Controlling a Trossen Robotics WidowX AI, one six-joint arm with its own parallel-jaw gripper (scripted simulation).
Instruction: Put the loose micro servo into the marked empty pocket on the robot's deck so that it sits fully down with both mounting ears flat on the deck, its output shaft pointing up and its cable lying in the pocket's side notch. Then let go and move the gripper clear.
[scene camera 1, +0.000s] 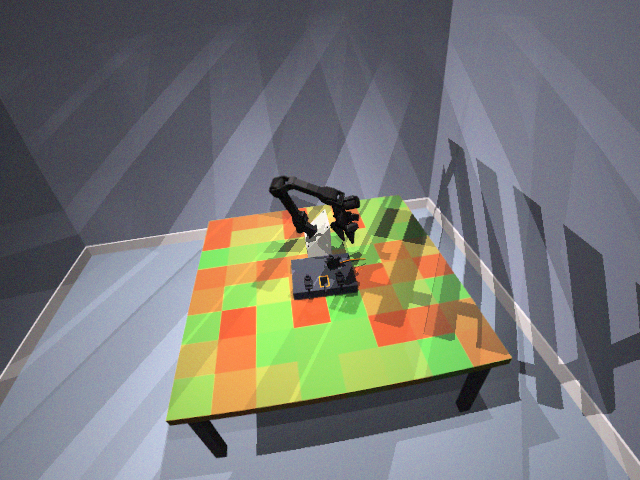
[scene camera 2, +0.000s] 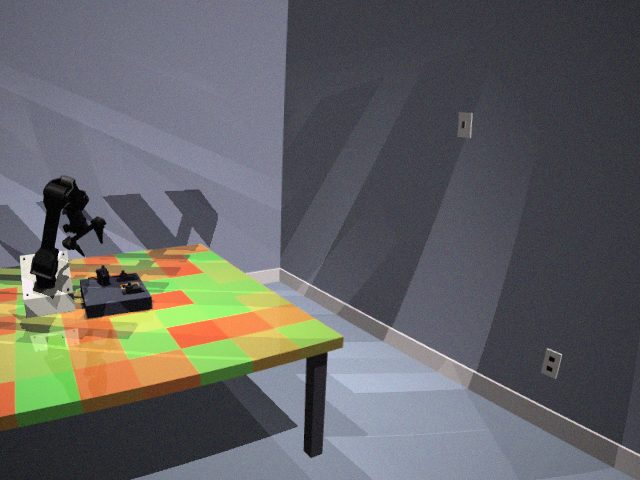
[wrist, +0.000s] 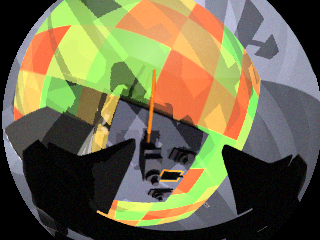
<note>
My gripper (scene camera 2: 93, 250) is open and holds nothing. Further things: a micro servo (wrist: 150, 160).
My gripper shows as well in the wrist view (wrist: 181, 147).
</note>
